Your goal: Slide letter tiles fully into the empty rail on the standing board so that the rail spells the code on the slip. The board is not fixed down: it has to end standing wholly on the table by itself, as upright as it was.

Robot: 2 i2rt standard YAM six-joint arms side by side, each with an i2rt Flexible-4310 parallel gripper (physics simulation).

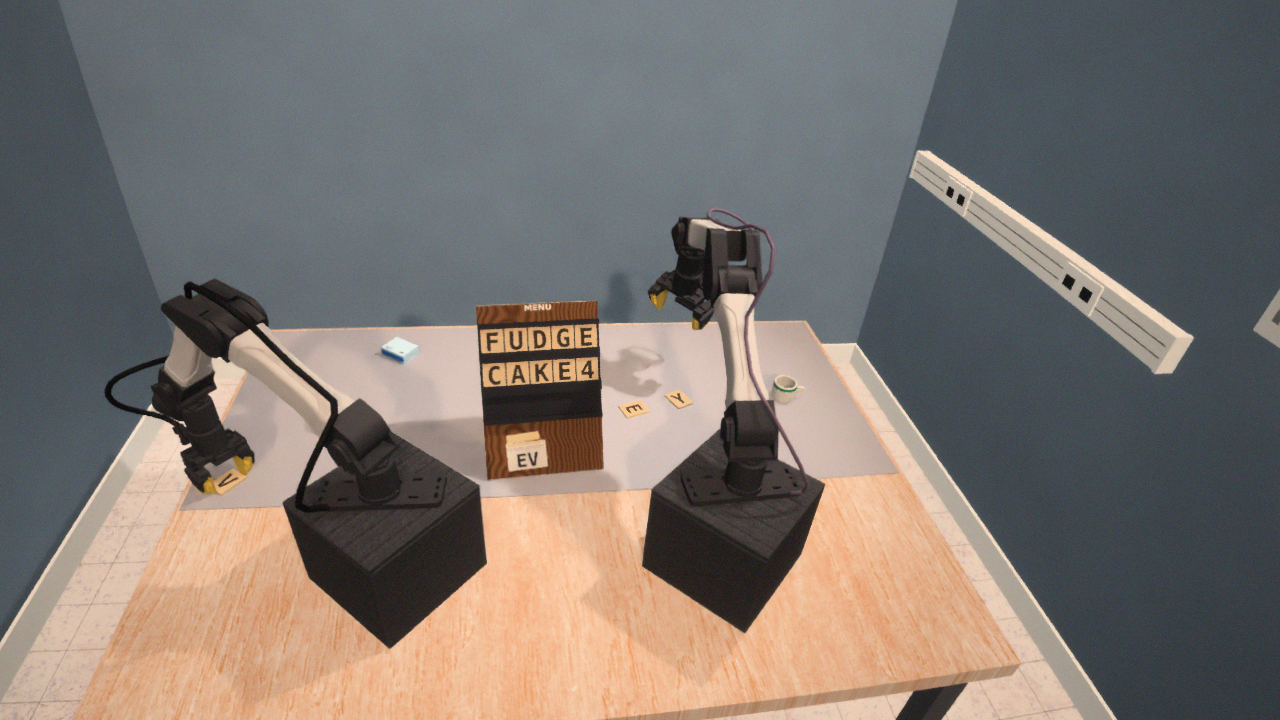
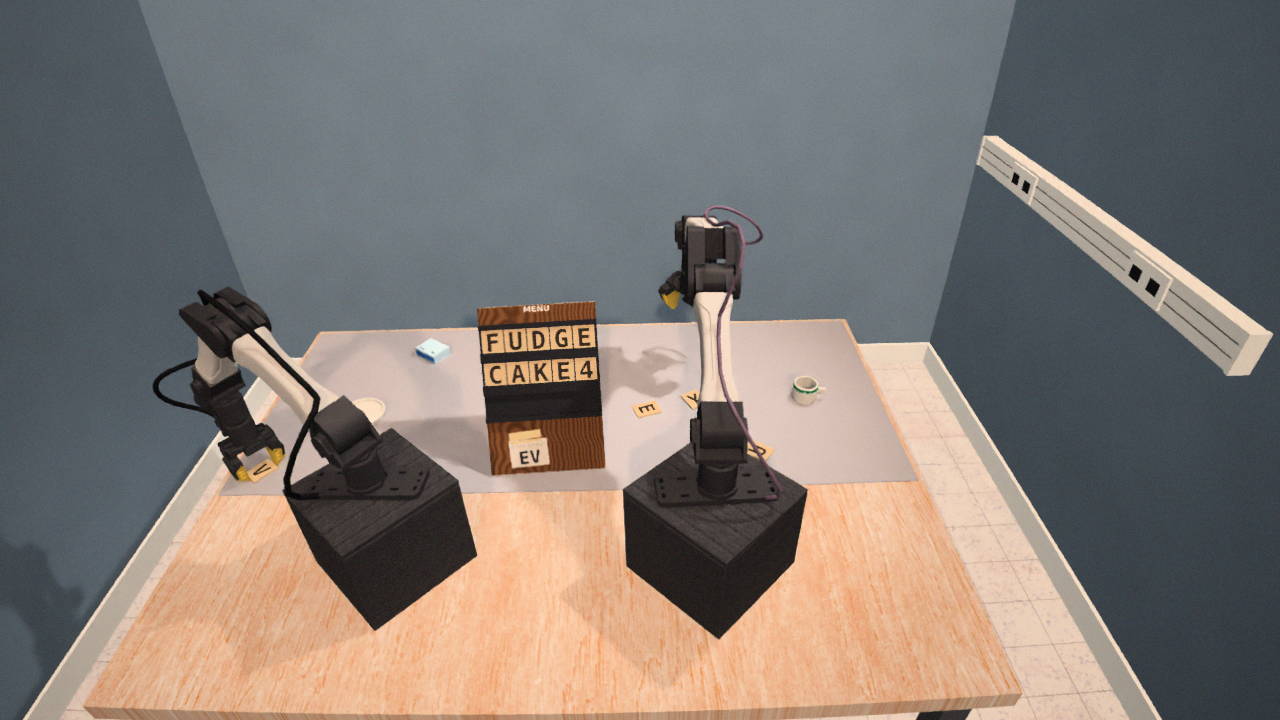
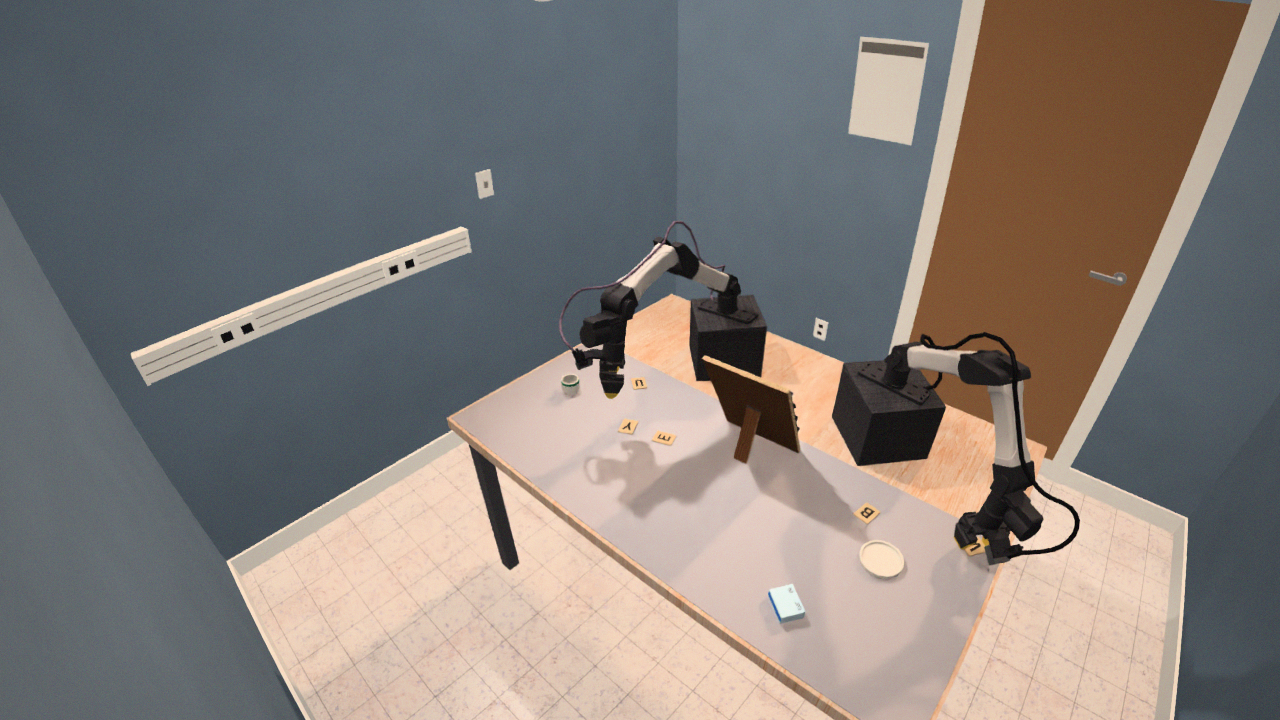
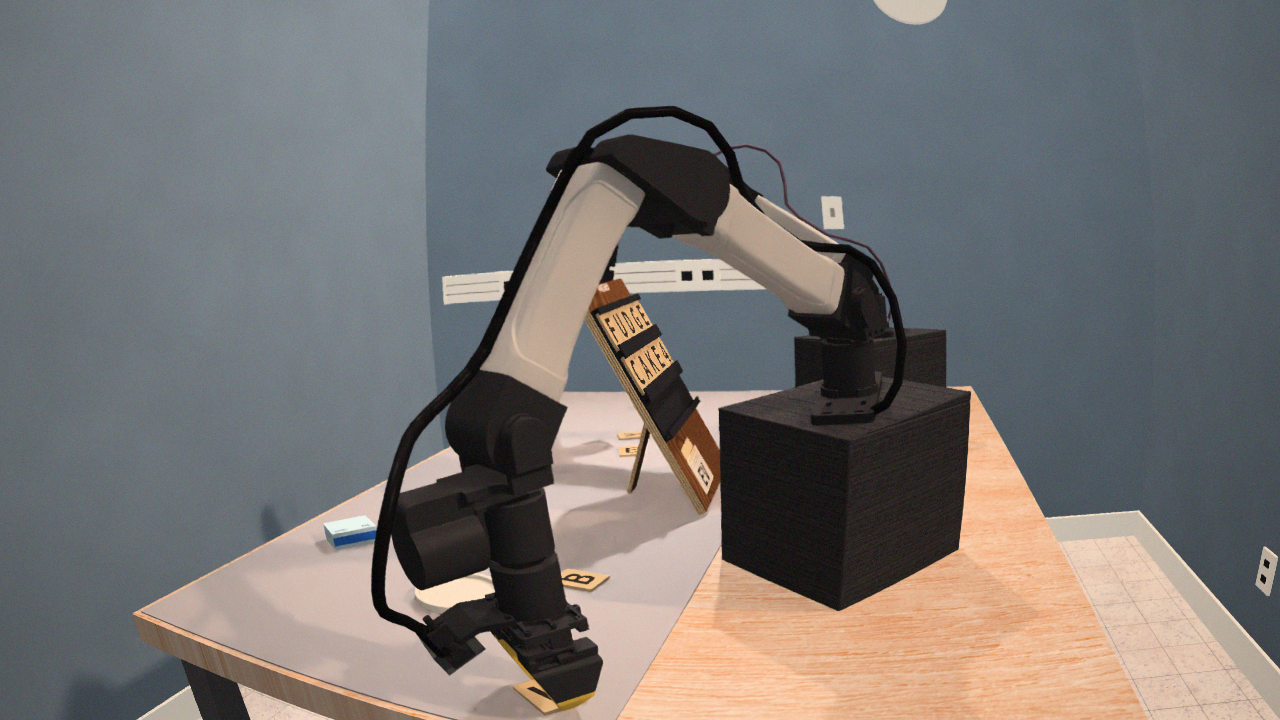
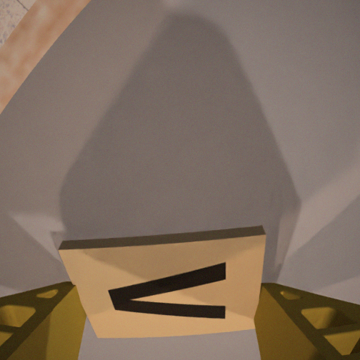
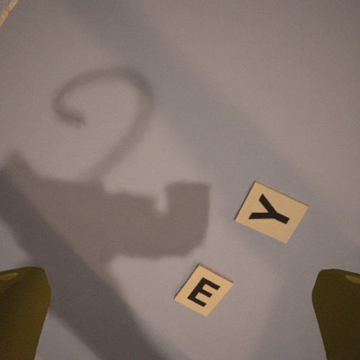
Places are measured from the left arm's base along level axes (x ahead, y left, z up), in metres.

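Pixels of known places: left gripper, between the fingertips: [image 1: 228, 483] [image 2: 262, 472] [image 3: 972, 545] [image 4: 554, 694]; right gripper, between the fingertips: [image 1: 677, 318] [image 2: 689, 317] [image 3: 609, 389] [image 4: 588, 343]; left arm's base, origin of its link: [image 1: 381, 493] [image 2: 368, 485] [image 3: 893, 383] [image 4: 850, 399]; right arm's base, origin of its link: [image 1: 741, 486] [image 2: 715, 489] [image 3: 727, 312].
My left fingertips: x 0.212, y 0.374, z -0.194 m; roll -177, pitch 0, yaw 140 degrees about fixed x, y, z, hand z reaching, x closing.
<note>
For each thing: its top centre in the pictures, then the offset to it from my left fingertips. "spot": a spot on its surface instead.
- third rail, a spot on its surface: [image 1: 541, 402] [image 2: 541, 401] spot: dx +0.084, dy -0.622, dz +0.142 m
- slip, centre of its top: [image 4: 700, 451] [image 1: 526, 445] [image 2: 527, 443] dx +0.033, dy -0.593, dz +0.072 m
- V tile, centre of its top: [image 4: 549, 692] [image 1: 226, 481] [image 2: 261, 470] [image 3: 974, 546] dx +0.003, dy +0.004, dz +0.004 m
- E tile, centre of its top: [image 4: 631, 449] [image 2: 646, 408] [image 1: 633, 408] [image 3: 664, 437] dx +0.231, dy -0.834, dz +0.004 m
- Y tile, centre of its top: [image 4: 633, 434] [image 2: 694, 398] [image 1: 678, 398] [image 3: 628, 426] dx +0.268, dy -0.946, dz +0.004 m
- U tile, centre of its top: [image 2: 757, 450] [image 3: 639, 382] dx +0.093, dy -1.079, dz +0.004 m
- plate, centre of its top: [image 4: 456, 588] [image 2: 362, 411] [image 3: 881, 557] dx +0.196, dy -0.159, dz +0.013 m
- blue box, centre of its top: [image 4: 349, 524] [image 3: 787, 600] [image 1: 399, 346] [image 2: 432, 347] dx +0.450, dy -0.259, dz +0.025 m
- mug, centre of its top: [image 2: 810, 383] [image 1: 789, 382] [image 3: 568, 377] dx +0.274, dy -1.217, dz +0.050 m
The menu board [image 1: 586, 447] [image 2: 581, 443] [image 3: 751, 402] stands leaning back on its rear leg. Its upper rails read FUDGE and CAKE4; the third rail [image 1: 541, 402] [image 2: 543, 402] is empty. The slip [image 1: 527, 459] [image 2: 529, 456] reads EV. My left gripper [image 1: 225, 475] [image 5: 169, 296] is shut on the V tile [image 2: 261, 470] [image 5: 150, 260], low over the mat, its fingers against two opposite edges. The E tile [image 1: 633, 409] [image 3: 664, 437] [image 6: 204, 290] lies flat beyond the board. My right gripper [image 1: 677, 312] [image 6: 180, 286] is open and empty, high above the mat.
Y tile [image 1: 678, 399] [image 6: 272, 212] lies near the E. U tile [image 3: 639, 383] lies near the right arm's base, B tile [image 3: 866, 513] [image 4: 586, 579] near the plate [image 3: 881, 559]. A blue box [image 1: 399, 349] and a mug [image 1: 785, 388] stand at opposite sides.
</note>
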